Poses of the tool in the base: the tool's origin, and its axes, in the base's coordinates. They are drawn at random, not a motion.
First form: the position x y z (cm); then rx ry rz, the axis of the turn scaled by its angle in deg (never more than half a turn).
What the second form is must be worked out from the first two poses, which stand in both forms.
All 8 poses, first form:
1: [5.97, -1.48, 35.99, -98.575, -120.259, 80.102]
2: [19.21, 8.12, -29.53, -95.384, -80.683, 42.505]
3: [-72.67, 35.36, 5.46, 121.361, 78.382, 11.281]
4: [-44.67, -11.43, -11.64, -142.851, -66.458, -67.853]
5: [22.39, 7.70, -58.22, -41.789, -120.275, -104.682]
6: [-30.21, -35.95, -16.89, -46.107, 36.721, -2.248]
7: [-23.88, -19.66, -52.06, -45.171, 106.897, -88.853]
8: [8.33, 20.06, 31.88, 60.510, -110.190, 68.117]
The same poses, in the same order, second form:
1: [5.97, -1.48, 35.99, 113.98, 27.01, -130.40]
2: [19.21, 8.12, -29.53, 78.25, -3.79, -119.78]
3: [-72.67, 35.36, 5.46, 62.24, 11.09, 145.35]
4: [-44.67, -11.43, -11.64, 56.23, -45.41, 164.94]
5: [22.39, 7.70, -58.22, 166.76, -30.48, 101.55]
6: [-30.21, -35.95, -16.89, -18.31, 31.27, -52.87]
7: [-23.88, -19.66, -52.06, -131.08, 3.63, -98.88]
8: [8.33, 20.06, 31.88, -147.82, -55.75, -133.90]
